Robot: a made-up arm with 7 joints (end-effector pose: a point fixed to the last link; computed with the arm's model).
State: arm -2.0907 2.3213 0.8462 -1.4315 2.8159 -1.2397 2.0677
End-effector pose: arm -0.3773 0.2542 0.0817 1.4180 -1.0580 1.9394
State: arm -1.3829 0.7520 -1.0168 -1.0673 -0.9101 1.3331 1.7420
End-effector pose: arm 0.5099 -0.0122 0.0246 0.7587 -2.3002 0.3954
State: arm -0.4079 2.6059 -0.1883 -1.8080 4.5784 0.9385 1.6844
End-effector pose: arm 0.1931 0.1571 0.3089 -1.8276 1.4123 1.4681
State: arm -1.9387 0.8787 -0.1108 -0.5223 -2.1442 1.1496 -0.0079
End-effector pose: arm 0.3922 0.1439 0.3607 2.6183 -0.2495 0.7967
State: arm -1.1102 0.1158 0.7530 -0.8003 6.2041 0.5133 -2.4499
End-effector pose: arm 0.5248 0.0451 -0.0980 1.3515 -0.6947 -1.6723
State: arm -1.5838 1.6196 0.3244 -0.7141 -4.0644 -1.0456 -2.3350
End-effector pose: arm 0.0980 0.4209 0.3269 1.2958 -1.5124 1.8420
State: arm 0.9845 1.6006 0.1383 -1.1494 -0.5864 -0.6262 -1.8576
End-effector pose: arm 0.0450 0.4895 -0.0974 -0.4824 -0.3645 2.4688
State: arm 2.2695 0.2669 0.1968 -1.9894 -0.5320 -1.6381 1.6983
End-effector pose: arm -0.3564 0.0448 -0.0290 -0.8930 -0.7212 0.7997
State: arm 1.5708 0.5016 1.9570 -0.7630 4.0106 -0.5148 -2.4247
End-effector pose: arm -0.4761 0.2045 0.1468 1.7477 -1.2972 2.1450
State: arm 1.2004 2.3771 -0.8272 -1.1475 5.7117 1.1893 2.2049
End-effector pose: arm 0.0906 0.4923 0.0290 1.7123 -0.4504 -0.9259
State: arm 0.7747 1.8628 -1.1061 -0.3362 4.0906 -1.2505 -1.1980
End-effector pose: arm -0.0484 0.5480 0.0874 2.7658 -0.4766 1.0610
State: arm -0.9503 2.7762 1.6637 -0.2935 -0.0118 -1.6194 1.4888
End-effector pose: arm -0.3844 0.1946 0.3538 -0.4881 1.4895 1.4734
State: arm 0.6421 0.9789 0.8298 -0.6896 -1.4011 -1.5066 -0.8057
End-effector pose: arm -0.1176 0.4971 -0.1854 0.5628 -0.4899 -2.3493
